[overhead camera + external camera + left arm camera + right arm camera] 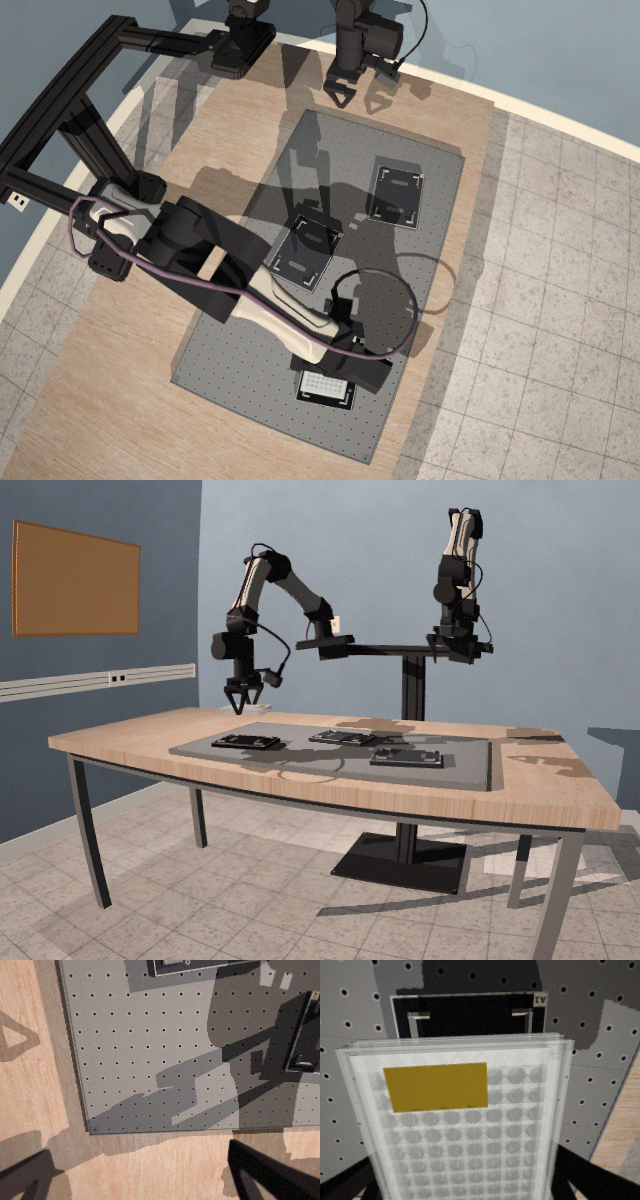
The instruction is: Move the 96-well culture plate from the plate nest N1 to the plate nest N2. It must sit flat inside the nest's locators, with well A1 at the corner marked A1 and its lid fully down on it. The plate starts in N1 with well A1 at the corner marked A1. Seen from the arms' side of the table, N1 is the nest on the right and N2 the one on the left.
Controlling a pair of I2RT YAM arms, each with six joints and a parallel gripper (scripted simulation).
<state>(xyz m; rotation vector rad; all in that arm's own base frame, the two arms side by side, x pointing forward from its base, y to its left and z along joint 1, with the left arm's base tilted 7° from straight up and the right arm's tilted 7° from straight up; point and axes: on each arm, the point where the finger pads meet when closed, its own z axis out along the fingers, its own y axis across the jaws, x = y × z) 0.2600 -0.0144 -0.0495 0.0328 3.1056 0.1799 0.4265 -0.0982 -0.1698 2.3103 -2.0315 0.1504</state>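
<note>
Right now my right hand is right at the 96-well plate. The rest, counted from my right hand: perforated board 80 mm behind, 240 mm to the left, 100 mm below; A1 mark 90 mm behind, 310 mm to the left, 90 mm below.
</note>
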